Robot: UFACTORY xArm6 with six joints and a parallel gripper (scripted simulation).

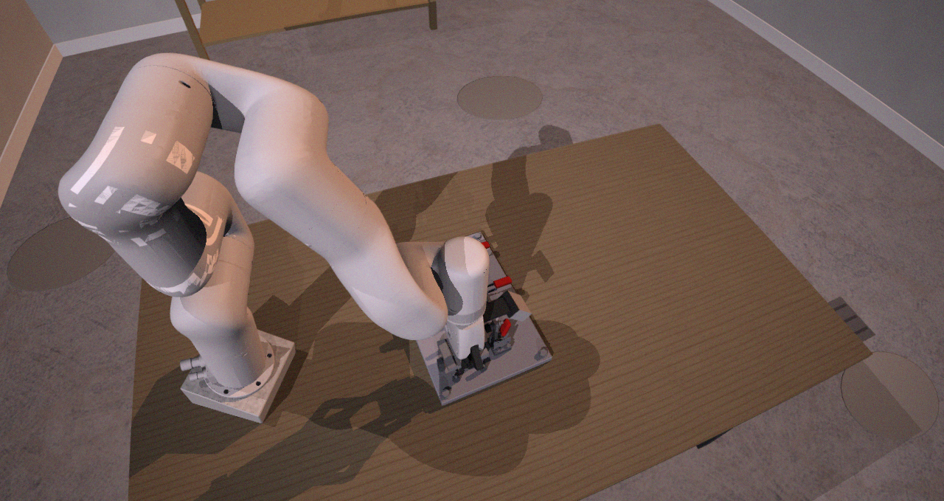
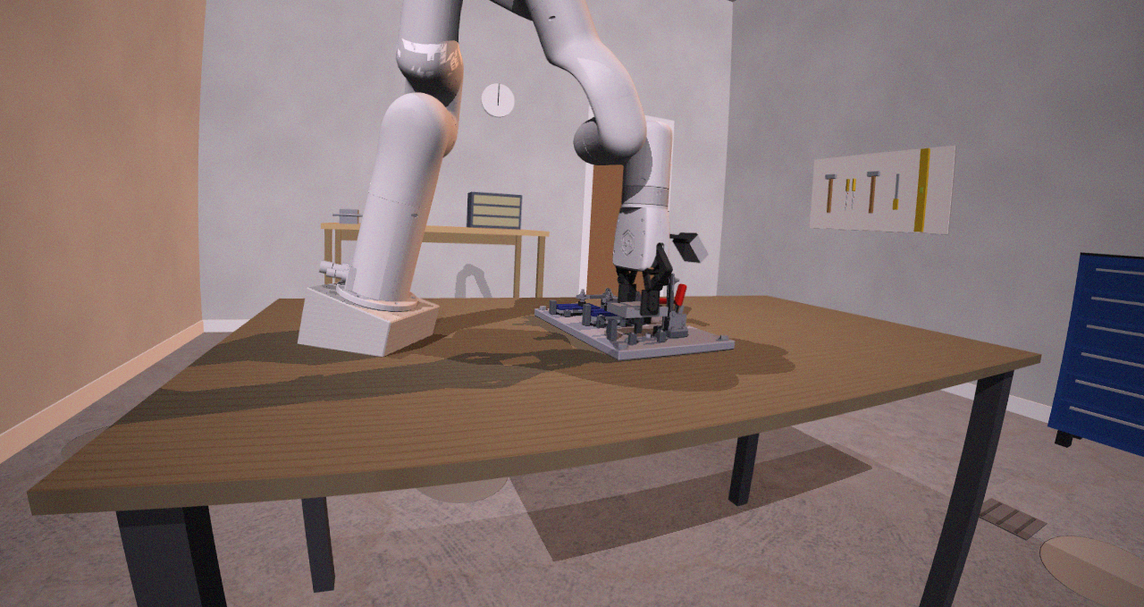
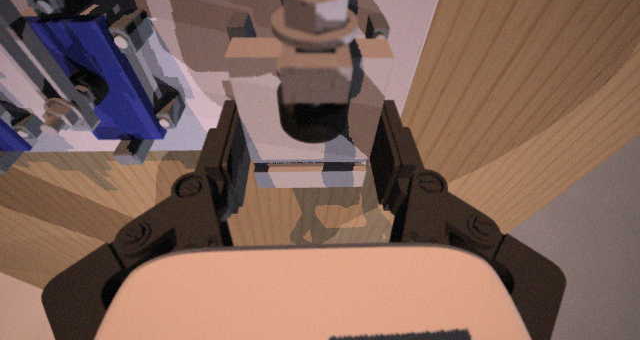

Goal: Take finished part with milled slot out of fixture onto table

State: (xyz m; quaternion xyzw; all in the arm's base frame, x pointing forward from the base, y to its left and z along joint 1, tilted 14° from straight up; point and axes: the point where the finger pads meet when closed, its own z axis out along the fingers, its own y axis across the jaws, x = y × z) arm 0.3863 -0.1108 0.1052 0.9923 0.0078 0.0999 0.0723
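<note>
The grey fixture plate is 5 cm ahead of my hand, 11 cm to the left of it and 7 cm below it. From my hand the other things lie so: blue blank: 1 cm behind, 22 cm to the left, 5 cm below; then grey finished part: 1 cm behind, 1 cm below.
</note>
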